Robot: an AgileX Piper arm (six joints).
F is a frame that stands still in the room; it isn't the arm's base.
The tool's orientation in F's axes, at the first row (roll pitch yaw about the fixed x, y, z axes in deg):
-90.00 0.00 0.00
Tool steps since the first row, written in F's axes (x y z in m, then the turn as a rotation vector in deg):
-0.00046 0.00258 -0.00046 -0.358 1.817 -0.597
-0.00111 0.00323 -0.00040 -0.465 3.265 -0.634
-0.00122 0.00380 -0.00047 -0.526 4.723 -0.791
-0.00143 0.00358 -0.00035 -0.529 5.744 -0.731
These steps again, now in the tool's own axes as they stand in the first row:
-0.00046 0.00046 0.00258 -0.358 0.597 1.817
-0.00111 0.00040 0.00323 -0.465 0.634 3.265
-0.00122 0.00047 0.00380 -0.526 0.791 4.723
-0.00143 0.00035 0.00358 -0.529 0.731 5.744

